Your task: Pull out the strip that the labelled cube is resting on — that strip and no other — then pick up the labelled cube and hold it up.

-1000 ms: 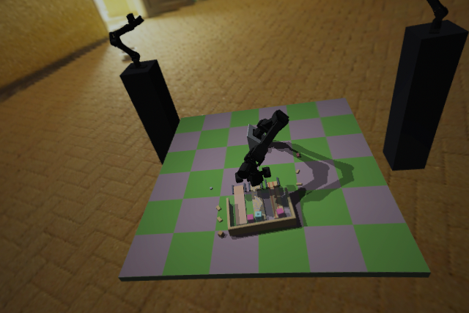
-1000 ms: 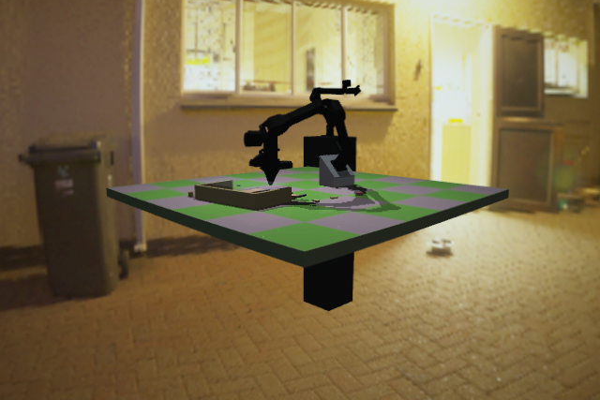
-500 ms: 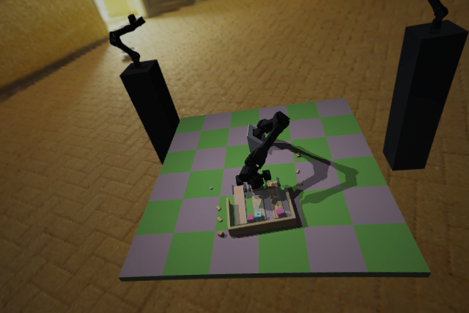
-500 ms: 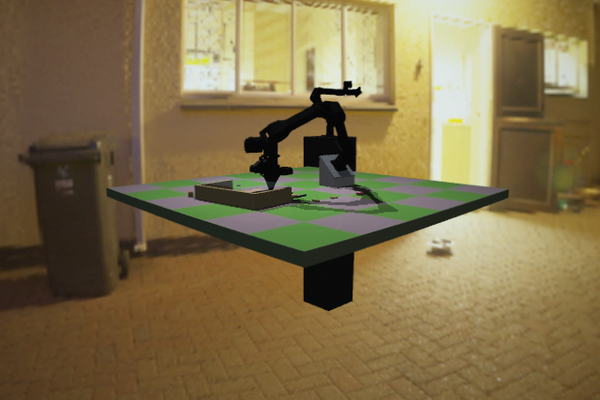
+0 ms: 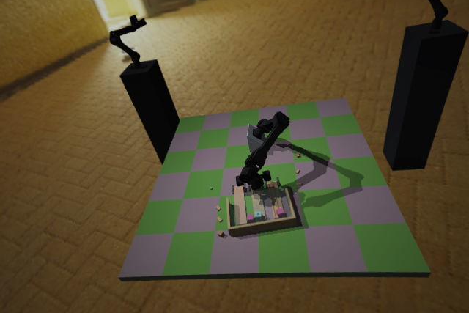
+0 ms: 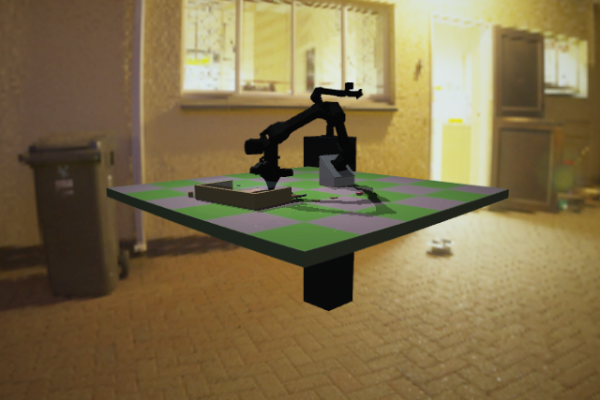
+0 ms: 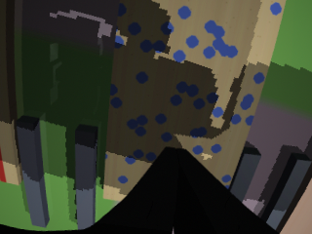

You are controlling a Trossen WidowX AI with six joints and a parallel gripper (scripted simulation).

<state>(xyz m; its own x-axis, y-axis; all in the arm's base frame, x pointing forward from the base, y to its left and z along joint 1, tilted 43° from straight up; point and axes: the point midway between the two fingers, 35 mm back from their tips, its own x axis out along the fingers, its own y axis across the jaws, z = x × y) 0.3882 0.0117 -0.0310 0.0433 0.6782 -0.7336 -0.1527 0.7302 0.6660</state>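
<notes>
Right now my gripper tip is 190 mm short of the labelled cube, 20 mm to the right of it and 10 mm below it.
</notes>
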